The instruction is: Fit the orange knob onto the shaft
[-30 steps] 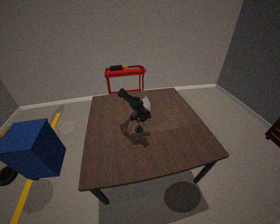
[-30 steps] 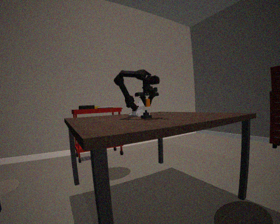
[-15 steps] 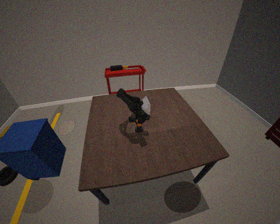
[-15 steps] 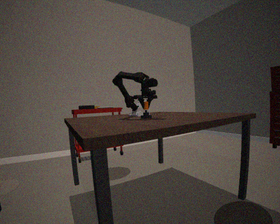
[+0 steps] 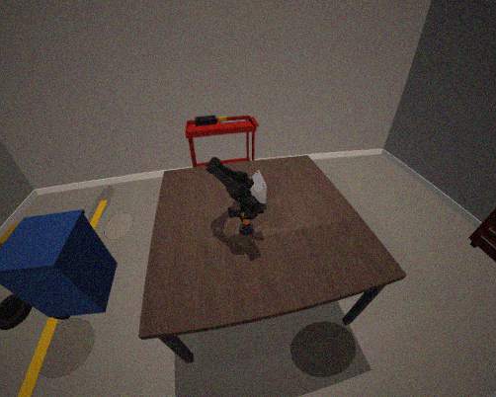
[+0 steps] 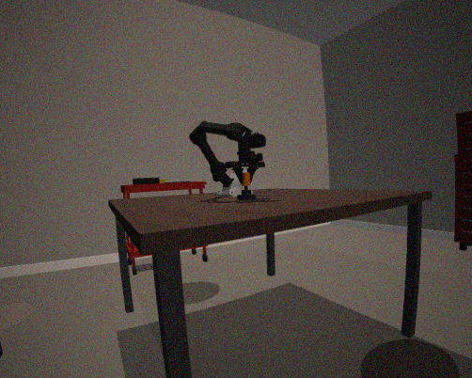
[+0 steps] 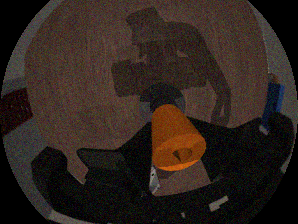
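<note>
Now: the orange knob 2 cm above my gripper tip. Round my gripper tip: round dark pedestal 4 cm below.
</note>
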